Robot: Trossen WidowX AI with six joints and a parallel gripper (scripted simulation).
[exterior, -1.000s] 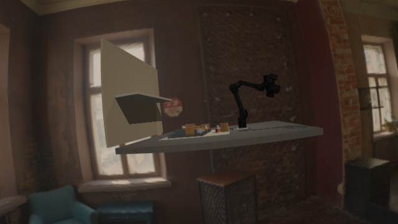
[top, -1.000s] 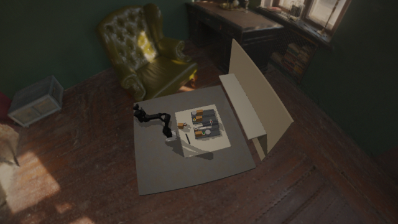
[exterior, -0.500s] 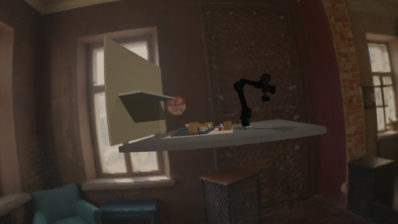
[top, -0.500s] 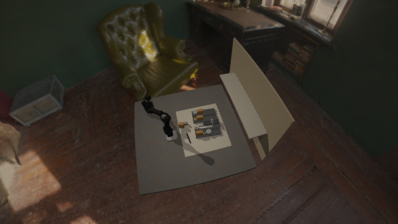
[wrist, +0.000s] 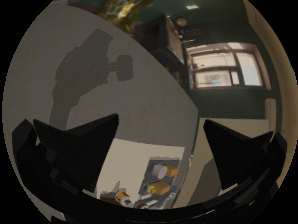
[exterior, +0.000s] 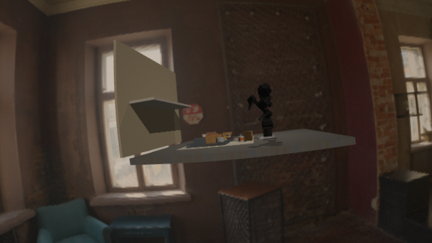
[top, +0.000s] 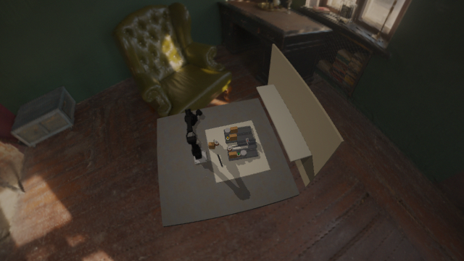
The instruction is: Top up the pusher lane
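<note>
My gripper tip is 100 mm short of the dark rod, 460 mm to the left of it and 180 mm above it. Also, from my gripper tip: lane rack 380 mm ahead, 360 mm to the right, 160 mm below.
</note>
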